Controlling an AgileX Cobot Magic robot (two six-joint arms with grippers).
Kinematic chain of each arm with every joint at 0, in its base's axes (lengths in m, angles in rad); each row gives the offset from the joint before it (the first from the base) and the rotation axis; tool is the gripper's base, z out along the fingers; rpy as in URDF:
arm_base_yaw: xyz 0 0 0.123 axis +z
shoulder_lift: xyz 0 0 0 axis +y
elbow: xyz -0.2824 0 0.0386 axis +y
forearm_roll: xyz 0.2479 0 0.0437 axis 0.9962 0 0.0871
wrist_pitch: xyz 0 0 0 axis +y
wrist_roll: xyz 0.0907 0 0.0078 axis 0.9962 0 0.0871
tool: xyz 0 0 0 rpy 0 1.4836 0
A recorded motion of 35 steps. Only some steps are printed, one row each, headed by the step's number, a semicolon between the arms.
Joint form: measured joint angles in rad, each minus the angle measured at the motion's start. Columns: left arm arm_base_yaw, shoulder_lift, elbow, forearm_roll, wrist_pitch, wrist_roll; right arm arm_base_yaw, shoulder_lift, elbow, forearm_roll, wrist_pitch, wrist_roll.
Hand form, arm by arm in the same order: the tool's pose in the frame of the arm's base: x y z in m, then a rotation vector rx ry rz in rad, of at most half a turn. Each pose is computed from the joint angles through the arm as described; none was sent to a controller.
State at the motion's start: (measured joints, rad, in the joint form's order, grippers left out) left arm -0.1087 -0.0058 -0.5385 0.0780 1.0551 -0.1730; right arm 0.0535 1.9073 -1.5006 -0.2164 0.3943 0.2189
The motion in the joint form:
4: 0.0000 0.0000 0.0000 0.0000 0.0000 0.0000; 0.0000 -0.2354 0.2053 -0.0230 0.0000 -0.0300
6: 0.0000 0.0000 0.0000 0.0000 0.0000 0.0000; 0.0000 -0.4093 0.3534 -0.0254 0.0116 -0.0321
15: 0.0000 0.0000 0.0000 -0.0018 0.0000 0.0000; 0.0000 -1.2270 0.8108 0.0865 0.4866 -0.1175
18: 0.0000 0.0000 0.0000 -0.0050 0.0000 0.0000; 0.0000 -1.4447 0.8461 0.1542 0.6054 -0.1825
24: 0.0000 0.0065 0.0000 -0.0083 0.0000 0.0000; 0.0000 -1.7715 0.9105 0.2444 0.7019 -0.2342
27: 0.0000 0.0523 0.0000 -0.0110 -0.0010 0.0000; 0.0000 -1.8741 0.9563 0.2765 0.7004 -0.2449
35: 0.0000 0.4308 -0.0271 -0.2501 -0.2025 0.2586; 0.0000 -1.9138 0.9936 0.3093 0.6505 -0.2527
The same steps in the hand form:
4: -0.0096 0.0073 0.2884 -0.0694 1.9920 -0.0893; 0.3842 0.0122 0.2929 -0.0474 2.2421 -0.0911
6: -0.0096 0.0073 0.2884 -0.0694 1.9920 -0.0893; 0.3373 0.0094 0.3077 -0.0480 2.2274 -0.0960
15: -0.0097 0.0071 0.2884 -0.0693 1.9921 -0.0914; 0.1168 -0.0029 0.3129 0.0079 2.3474 -0.0822
18: -0.0097 0.0069 0.2883 -0.0691 1.9924 -0.0951; 0.0680 -0.0011 0.3137 -0.0309 2.2893 -0.0307
24: -0.0086 0.0065 0.2884 -0.0688 1.9992 -0.0982; 0.0062 0.0026 0.2995 -0.0742 2.1244 0.0566
27: -0.0011 0.0055 0.2887 -0.0682 2.0441 -0.0958; -0.0065 0.0045 0.2870 -0.0866 2.0651 0.0891
35: 0.0698 -0.0194 0.3002 0.1612 2.1848 -0.2188; -0.0066 0.0070 0.2807 -0.0920 2.0115 0.1232

